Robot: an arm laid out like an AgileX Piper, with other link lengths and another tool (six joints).
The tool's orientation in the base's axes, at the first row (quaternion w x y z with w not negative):
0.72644, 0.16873, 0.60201, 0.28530
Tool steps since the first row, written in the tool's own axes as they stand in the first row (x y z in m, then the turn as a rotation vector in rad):
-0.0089, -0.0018, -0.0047, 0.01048, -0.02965, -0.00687
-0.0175, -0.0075, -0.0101, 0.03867, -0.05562, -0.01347
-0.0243, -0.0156, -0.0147, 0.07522, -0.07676, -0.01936
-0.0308, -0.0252, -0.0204, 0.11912, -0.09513, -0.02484
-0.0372, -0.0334, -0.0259, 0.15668, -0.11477, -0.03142
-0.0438, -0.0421, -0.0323, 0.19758, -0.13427, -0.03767
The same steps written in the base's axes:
-0.0052, -0.0074, 0.0048, 0.00077, -0.01734, -0.02711
-0.0102, -0.0177, 0.0070, 0.00302, -0.02084, -0.06578
-0.0137, -0.0286, 0.0065, 0.00588, -0.01534, -0.10796
-0.0179, -0.0407, 0.0047, 0.00937, -0.00309, -0.15414
-0.0223, -0.0516, 0.0036, 0.01136, 0.00413, -0.19637
-0.0274, -0.0631, 0.0023, 0.01401, 0.01357, -0.24105

